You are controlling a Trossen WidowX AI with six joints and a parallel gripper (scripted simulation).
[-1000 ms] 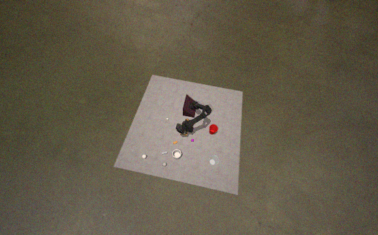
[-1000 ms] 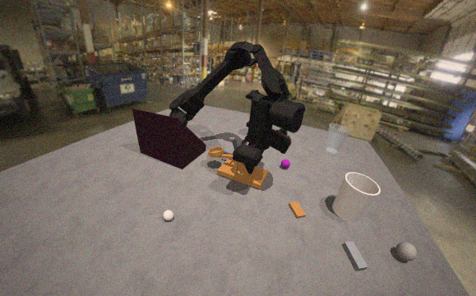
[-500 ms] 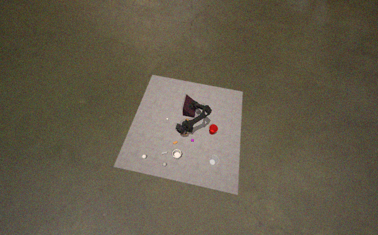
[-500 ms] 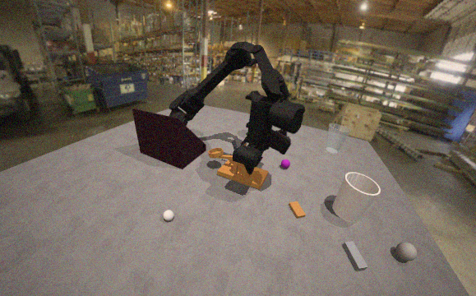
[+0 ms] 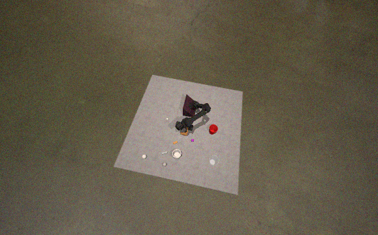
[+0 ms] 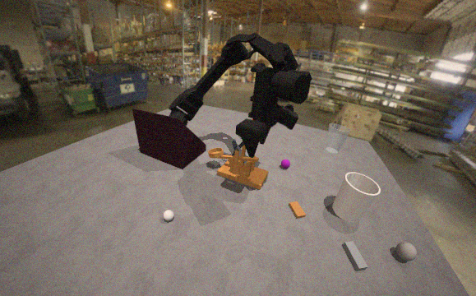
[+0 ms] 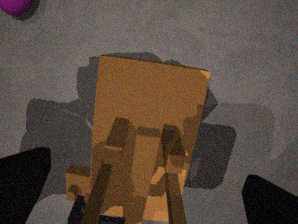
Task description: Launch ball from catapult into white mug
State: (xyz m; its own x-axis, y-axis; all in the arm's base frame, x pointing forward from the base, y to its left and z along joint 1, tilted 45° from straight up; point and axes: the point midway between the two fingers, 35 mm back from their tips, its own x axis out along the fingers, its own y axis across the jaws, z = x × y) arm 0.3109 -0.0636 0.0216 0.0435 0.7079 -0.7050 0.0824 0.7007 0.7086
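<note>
Right now my gripper tip is 110 mm to the right of the purple ball, 90 mm short of it and 90 mm above it. From my gripper tip the other things lie so: orange block (140 mm ahead, 100 mm below, 80 mm to the right); then white ball (230 mm to the right, 130 mm behind, 90 mm below); then catapult (70 mm behind, 50 mm below, 30 mm to the left).
</note>
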